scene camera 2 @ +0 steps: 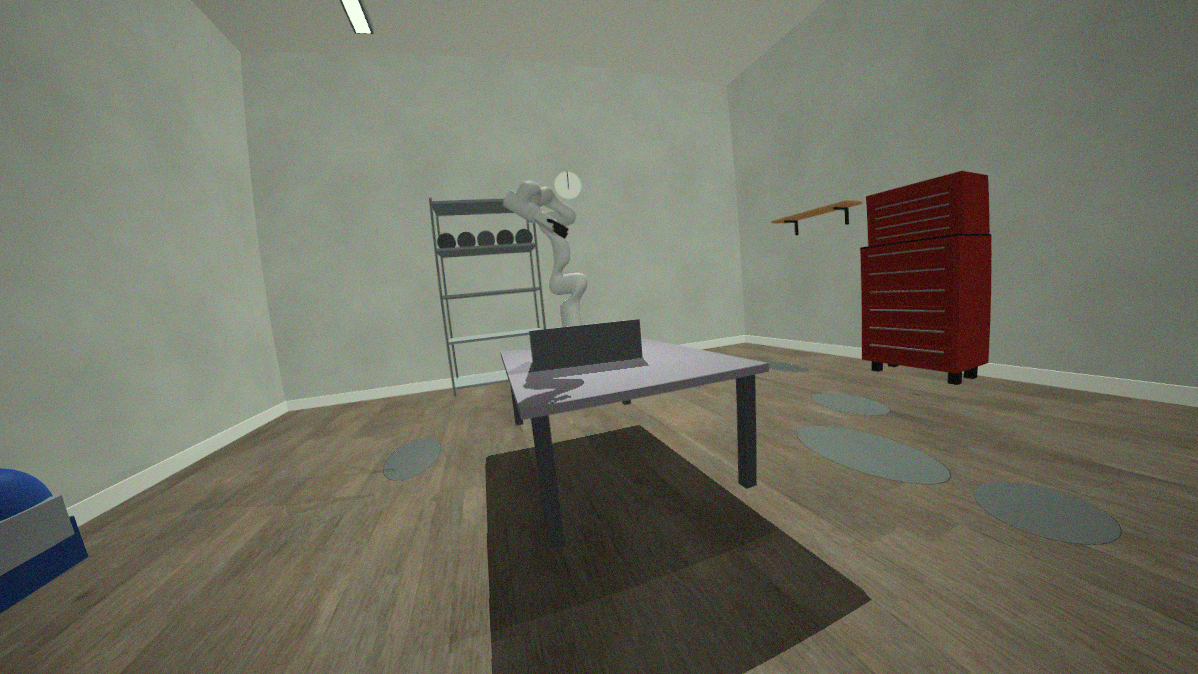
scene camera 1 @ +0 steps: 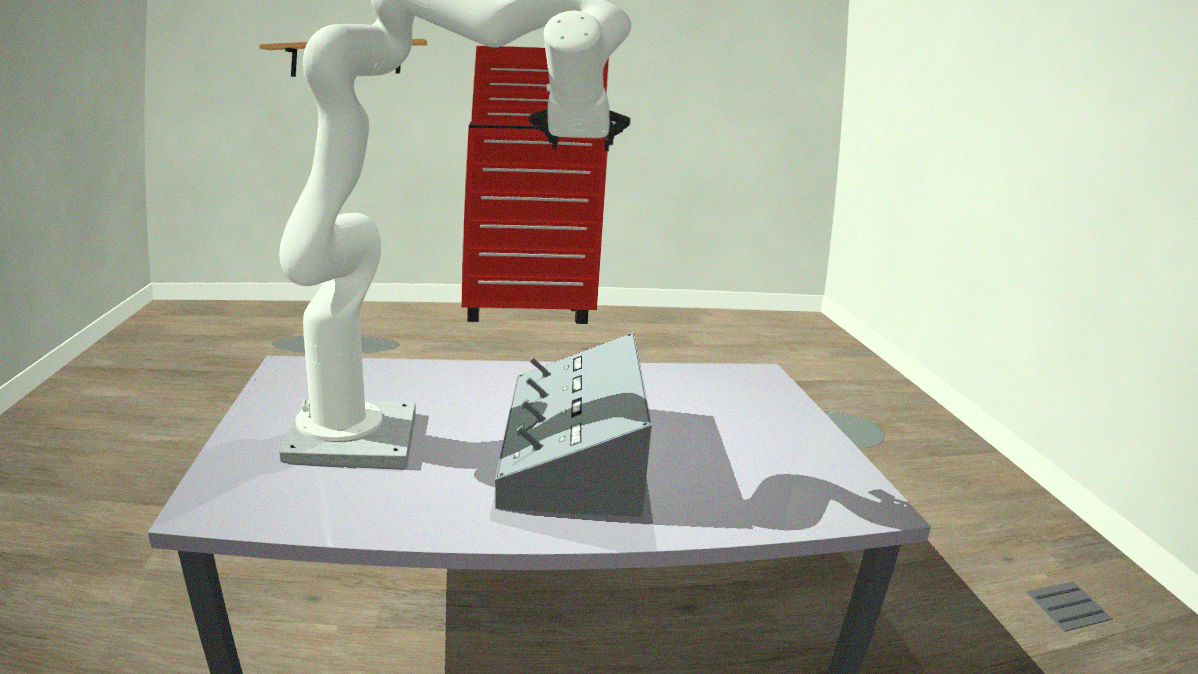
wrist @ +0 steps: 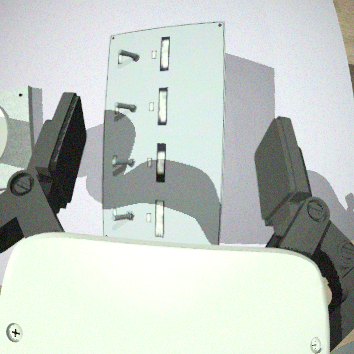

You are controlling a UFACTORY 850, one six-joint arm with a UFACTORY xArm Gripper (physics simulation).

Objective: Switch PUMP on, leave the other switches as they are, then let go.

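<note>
A grey sloped console (scene camera 1: pixel 578 482) (scene camera 2: pixel 586 344) (wrist: pixel 200 90) stands on the table. Its face carries a column of several dark switch levers, among them a far one (scene camera 1: pixel 539 367), one beside it (scene camera 1: pixel 537 388) and the nearest one (scene camera 1: pixel 530 439). The levers lean much alike. A label plate stands beside each lever; the lettering is not readable, so I cannot tell which switch is PUMP. In scene camera 2 the console's back hides the levers. My gripper (scene camera 1: pixel 580 144) (scene camera 2: pixel 558 228) (wrist: pixel 175 122) is open and empty, high above the console, touching no switch.
The table (scene camera 1: pixel 712 536) (scene camera 2: pixel 703 373) bears the console and the arm's base plate (scene camera 1: pixel 389 456). The arm's shadow crosses the console's face. A red tool cabinet (scene camera 1: pixel 531 213) (scene camera 2: pixel 908 293) and a shelf rack (scene camera 2: pixel 485 249) stand away from the table.
</note>
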